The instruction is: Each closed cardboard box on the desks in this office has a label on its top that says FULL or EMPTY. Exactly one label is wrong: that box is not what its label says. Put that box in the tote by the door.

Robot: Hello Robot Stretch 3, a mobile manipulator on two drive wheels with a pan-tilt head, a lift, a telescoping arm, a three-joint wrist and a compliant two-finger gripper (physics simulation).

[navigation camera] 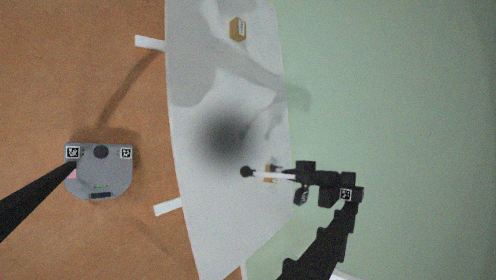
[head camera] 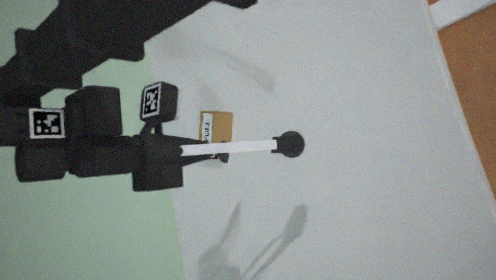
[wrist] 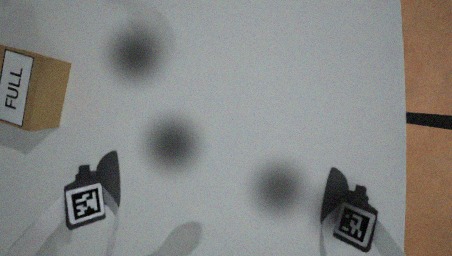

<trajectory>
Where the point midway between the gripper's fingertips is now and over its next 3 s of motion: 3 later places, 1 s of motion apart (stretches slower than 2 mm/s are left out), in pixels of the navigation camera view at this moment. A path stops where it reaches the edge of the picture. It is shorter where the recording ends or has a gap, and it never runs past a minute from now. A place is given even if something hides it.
My gripper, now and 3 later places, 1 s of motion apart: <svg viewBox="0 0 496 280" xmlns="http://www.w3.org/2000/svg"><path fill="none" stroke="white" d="M256 169L245 171L212 174L196 176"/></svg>
</trajectory>
